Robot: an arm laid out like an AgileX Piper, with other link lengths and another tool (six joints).
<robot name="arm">
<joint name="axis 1" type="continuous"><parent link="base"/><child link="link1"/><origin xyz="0 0 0.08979" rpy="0 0 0"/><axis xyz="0 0 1"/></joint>
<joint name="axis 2" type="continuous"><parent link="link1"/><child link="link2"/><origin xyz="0 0 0" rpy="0 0 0"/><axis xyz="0 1 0"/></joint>
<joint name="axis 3" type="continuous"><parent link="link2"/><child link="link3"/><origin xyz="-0.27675 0 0.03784" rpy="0 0 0"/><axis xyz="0 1 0"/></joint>
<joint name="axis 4" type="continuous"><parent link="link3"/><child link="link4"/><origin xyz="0.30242 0 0.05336" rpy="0 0 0"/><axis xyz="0.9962 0 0.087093"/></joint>
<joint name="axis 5" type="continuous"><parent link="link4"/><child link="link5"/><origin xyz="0 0 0" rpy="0 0 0"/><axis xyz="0 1 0"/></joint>
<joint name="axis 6" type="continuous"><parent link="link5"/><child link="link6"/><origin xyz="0.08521 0 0.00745" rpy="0 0 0"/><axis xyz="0.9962 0 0.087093"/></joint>
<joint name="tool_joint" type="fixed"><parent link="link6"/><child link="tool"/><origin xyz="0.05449 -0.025 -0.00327" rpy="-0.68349 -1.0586 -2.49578"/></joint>
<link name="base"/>
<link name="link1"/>
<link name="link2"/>
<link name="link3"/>
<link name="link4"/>
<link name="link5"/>
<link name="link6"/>
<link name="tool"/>
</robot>
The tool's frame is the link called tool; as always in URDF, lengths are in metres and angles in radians. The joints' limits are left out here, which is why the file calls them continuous.
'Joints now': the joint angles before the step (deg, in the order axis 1, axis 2, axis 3, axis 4, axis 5, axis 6). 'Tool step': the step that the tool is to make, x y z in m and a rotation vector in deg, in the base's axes. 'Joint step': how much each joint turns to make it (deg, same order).
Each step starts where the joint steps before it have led.
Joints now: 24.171 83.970 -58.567 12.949 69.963 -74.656
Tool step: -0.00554 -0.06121 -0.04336 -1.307 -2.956 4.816
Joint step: -10.415 -2.901 11.596 -1.718 -8.120 -16.355
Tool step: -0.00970 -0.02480 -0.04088 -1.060 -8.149 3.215
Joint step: -3.894 -1.678 11.120 -0.682 -16.084 -9.355
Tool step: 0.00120 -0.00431 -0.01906 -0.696 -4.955 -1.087
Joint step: 0.002 1.199 4.085 -0.440 -10.211 0.001
